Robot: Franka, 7 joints.
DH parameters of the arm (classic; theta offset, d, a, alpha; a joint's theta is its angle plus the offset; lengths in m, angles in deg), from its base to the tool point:
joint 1: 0 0.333 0 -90
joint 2: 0 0 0 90
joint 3: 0 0.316 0.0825 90
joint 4: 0 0 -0.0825 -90
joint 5: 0 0.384 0 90
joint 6: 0 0 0.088 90
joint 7: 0 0.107 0 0
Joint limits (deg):
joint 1: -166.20..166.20
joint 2: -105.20..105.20
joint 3: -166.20..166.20
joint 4: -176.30..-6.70
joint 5: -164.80..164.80
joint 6: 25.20..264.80
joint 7: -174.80..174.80
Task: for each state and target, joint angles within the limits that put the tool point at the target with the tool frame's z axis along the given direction. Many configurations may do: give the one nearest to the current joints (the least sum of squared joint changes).
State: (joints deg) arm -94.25 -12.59 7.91 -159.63 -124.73 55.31 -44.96
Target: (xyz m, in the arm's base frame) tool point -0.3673 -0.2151 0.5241 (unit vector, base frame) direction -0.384 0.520 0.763
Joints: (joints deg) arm -118.82 -14.34 -15.48 -145.73 -131.90 51.85 -44.96
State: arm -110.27 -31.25 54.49 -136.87 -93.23 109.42 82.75
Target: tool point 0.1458 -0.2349 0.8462 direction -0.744 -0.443 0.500
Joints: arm -101.31 -54.83 25.27 -120.48 -92.62 115.93 82.75
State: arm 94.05 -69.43 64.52 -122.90 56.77 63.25 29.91
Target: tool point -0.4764 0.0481 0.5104 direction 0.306 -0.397 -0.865
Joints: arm 70.48 -51.89 68.28 -106.70 51.17 54.30 29.91
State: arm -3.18 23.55 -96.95 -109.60 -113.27 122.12 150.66
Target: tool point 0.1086 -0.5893 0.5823 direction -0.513 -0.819 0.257
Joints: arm 11.22 18.46 -97.68 -108.19 -114.63 137.89 150.66
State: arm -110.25 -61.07 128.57 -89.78 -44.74 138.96 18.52
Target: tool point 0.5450 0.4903 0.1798 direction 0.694 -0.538 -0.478
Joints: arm -105.61 -61.66 139.12 -79.03 -34.31 128.27 18.52
